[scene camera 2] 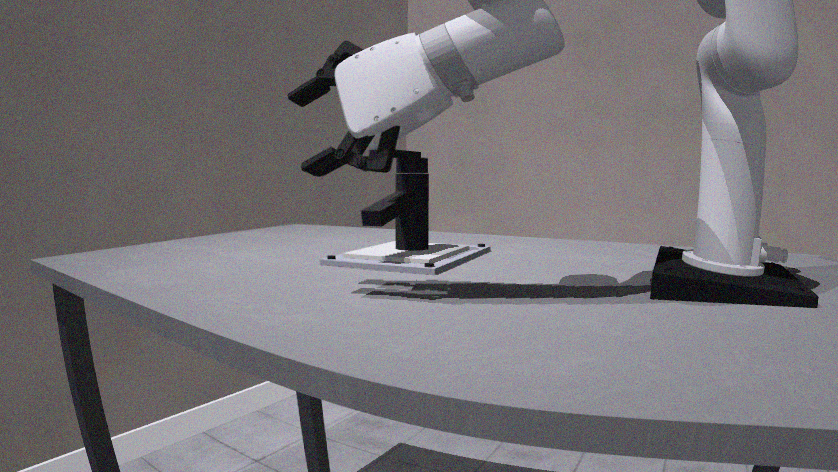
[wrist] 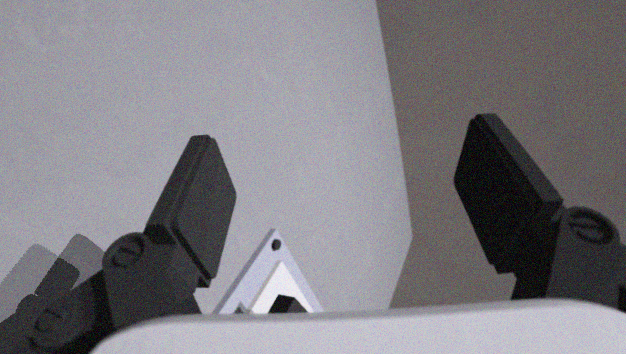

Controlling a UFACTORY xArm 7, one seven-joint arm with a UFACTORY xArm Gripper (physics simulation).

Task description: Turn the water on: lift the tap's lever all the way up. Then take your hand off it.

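Places are measured from the arm's base along level axes (x up, y ahead, z left), in metres.
Where they show: gripper, fingertip midpoint: (scene camera 2: 300, 134) (wrist: 341, 157); arm's base, origin of the base link: (scene camera 2: 722, 265).
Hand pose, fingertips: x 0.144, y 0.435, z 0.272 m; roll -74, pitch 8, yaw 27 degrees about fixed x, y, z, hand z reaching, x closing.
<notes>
Things, the pixels of their centre, and the offset from my fingertips. "spot": a spot on its surface instead. Level surfaces: height alone.
- black tap, surface spot: (scene camera 2: 412, 208) spot: dx -0.094, dy +0.033, dz -0.255 m
- lever, body centre: (scene camera 2: 396, 153) dx -0.017, dy +0.038, dz -0.223 m
- grey table, its level: dx -0.168 m
The black tap (scene camera 2: 412, 208) stands upright on a light base plate (scene camera 2: 381, 266) (wrist: 299, 277). Its spout (scene camera 2: 380, 211) points left in the scene view. The lever (scene camera 2: 408, 154) lies across the top of the tap and looks about level; its left part is hidden behind or merges with the lower dark finger linkage, so contact cannot be told. My gripper (scene camera 2: 304, 131) (wrist: 341, 157) is open and empty, tilted down to the left, with its fingertips left of and above the tap. In the wrist view a small dark part of the tap (wrist: 286, 304) shows at the bottom edge; the lever cannot be made out there.
The grey table (scene camera 2: 527, 345) (wrist: 310, 125) carries the tap's plate and, at the right, the arm's black base (scene camera 2: 727, 290). The arm's shadow lies in front of the plate. Brown walls stand behind the table. The table's far edge shows in the wrist view.
</notes>
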